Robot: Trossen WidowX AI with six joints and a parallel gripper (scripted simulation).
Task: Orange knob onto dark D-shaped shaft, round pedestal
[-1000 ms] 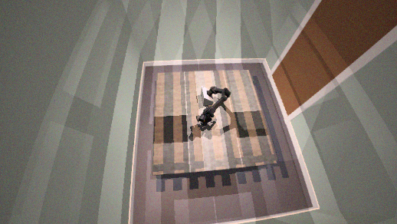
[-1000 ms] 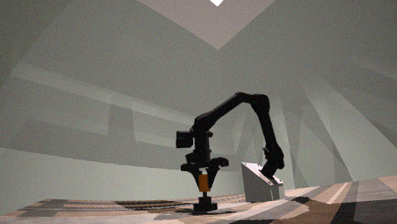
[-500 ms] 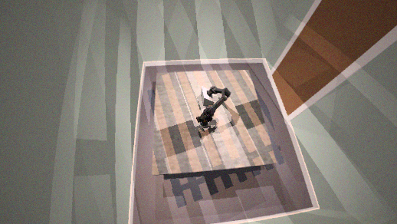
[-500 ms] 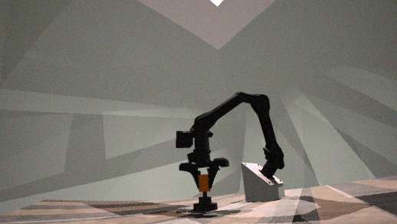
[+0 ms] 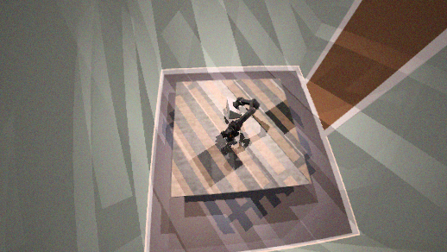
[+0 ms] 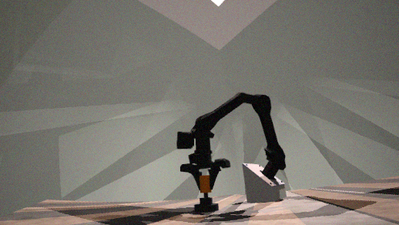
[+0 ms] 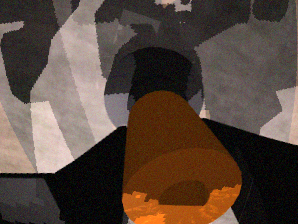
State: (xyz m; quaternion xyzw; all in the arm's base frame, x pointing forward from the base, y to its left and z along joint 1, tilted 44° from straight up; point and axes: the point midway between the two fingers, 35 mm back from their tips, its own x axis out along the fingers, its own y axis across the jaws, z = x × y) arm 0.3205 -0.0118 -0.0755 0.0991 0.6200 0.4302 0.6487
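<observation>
Now: gripper tip 20 mm below the orange knob. The rest, counted from my gripper tip: dark round pedestal 40 mm below.
</observation>
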